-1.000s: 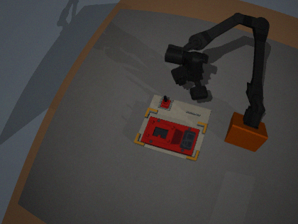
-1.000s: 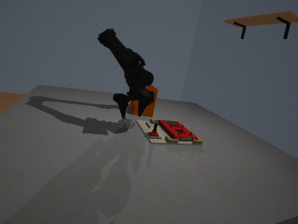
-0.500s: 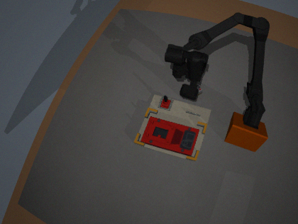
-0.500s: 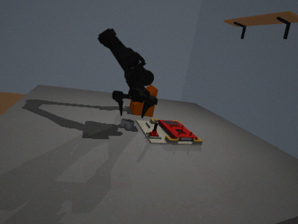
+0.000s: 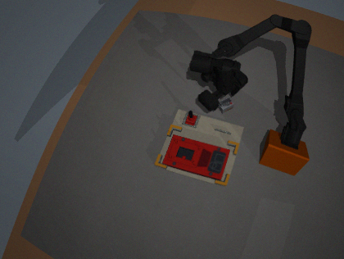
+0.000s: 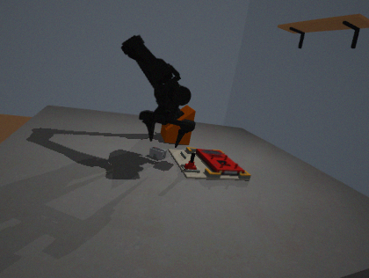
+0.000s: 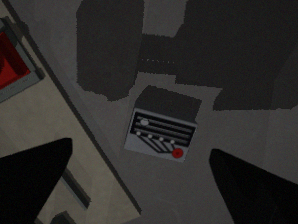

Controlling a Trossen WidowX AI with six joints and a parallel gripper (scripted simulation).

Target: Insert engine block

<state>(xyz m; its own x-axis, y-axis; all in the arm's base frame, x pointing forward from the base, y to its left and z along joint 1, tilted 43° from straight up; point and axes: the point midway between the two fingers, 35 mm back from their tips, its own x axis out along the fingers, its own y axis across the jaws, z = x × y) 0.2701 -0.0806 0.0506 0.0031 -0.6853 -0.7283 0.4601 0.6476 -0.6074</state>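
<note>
Now: the grey engine block 2 cm to the right of my gripper tip and 4 cm below it. Also, from my gripper tip: stand 9 cm ahead, 9 cm to the left, 2 cm below.
</note>
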